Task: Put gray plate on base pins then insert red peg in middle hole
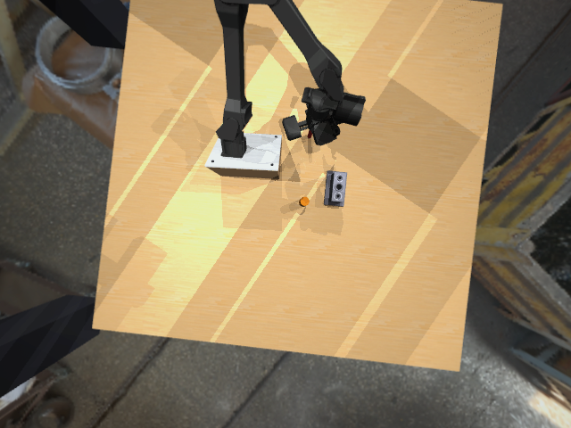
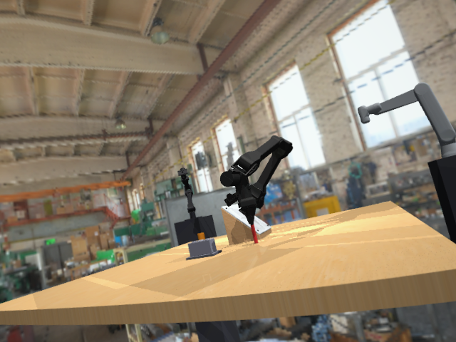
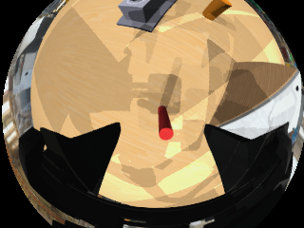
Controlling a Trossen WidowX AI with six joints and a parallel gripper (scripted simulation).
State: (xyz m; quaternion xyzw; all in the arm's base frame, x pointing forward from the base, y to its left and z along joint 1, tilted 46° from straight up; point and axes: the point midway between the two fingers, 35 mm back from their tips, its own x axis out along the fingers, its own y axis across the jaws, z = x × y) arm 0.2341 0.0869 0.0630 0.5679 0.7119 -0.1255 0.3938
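The red peg is 3 cm below my gripper tip. From my gripper tip the other things lie so: dark flat base 17 cm to the right, 11 cm ahead, 6 cm below; then orange peg 23 cm to the right, 3 cm below; then gray plate 17 cm to the right, 11 cm ahead, 3 cm below.
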